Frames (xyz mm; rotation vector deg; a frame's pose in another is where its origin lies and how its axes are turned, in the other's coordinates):
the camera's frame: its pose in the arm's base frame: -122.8 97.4 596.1 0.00 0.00 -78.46
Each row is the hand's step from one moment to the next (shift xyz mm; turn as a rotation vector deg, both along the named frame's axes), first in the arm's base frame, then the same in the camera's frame.
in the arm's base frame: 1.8 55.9 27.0 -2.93 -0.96 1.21
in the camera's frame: -54.4 12.9 27.0 0.35 -3.06 1.21
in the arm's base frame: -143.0 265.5 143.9 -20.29 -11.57 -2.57
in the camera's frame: -288.7 -87.0 143.9 7.28 -22.19 -2.57
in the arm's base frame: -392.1 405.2 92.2 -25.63 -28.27 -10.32
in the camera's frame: -475.4 -303.1 92.2 22.57 -30.77 -10.32
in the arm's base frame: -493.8 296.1 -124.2 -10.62 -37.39 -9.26
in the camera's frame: -388.9 -424.6 -124.2 34.51 -17.89 -9.26
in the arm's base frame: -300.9 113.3 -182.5 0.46 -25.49 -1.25
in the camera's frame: -171.2 -272.2 -182.5 25.07 -4.65 -1.25
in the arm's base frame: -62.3 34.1 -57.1 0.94 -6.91 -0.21
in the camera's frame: -45.9 -54.2 -57.1 6.96 -0.46 -0.21
